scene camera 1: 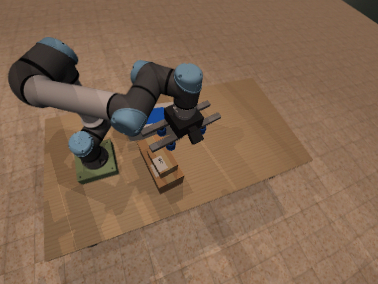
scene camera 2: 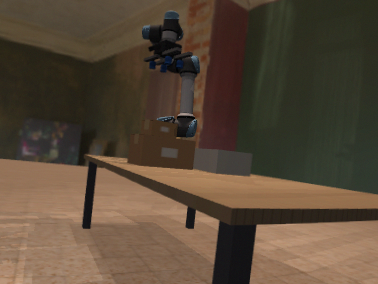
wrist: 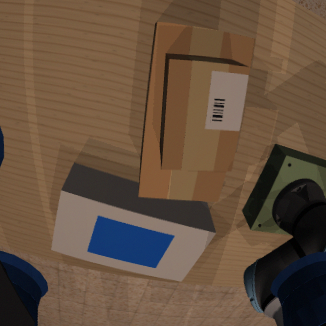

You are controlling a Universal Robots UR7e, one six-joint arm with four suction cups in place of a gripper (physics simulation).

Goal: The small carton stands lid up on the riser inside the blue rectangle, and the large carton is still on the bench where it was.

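Frame: origin at the arm's base, x right, y back, z down, level; centimetres.
Seen in the pictures: end effector, tool point: point(scene camera 2: 165, 67) point(wrist: 167, 233); arm's base, origin of the base link: point(scene camera 1: 95, 157) point(wrist: 296, 203).
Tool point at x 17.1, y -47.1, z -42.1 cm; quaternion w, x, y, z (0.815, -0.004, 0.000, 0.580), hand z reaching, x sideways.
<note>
Offsets run from my tool point to a thing's middle. "pt": to the spot under its first point. Level surfaces: height alone.
The small carton {dx -2.6, dy +8.2, dz +30.5 cm} point(scene camera 1: 169, 166) point(scene camera 2: 151, 127) point(wrist: 190, 115), brown with a tape strip and a barcode label on top, lies flat on top of the large carton {dx -5.7, dy +9.3, dz +42.0 cm} point(scene camera 1: 171, 183) point(scene camera 2: 145, 151) point(wrist: 155, 185). The large carton stands on the bench beside the riser {dx -39.2, dy +9.2, dz +43.7 cm} point(scene camera 2: 232, 163) point(wrist: 70, 225). The riser is a grey-white block with a blue rectangle {pt dx -38.2, dy +6.5, dz +37.7 cm} point(scene camera 1: 156, 116) point(wrist: 130, 242) on its top, and no carton stands on it. My gripper point(scene camera 1: 184, 132) point(scene camera 2: 166, 64) is open, with nothing on its blue suction cups, and hangs high above the cartons and riser. In scene camera 1 the arm hides part of the riser.
The arm's green base plate point(scene camera 1: 111, 162) point(wrist: 262, 200) is on the wooden bench {dz +49.7 cm} point(scene camera 1: 250, 140) point(scene camera 2: 280, 192), on the other side of the cartons in the wrist view. The arm's elbow and forearm point(scene camera 1: 70, 97) reach above the bench near the riser.
</note>
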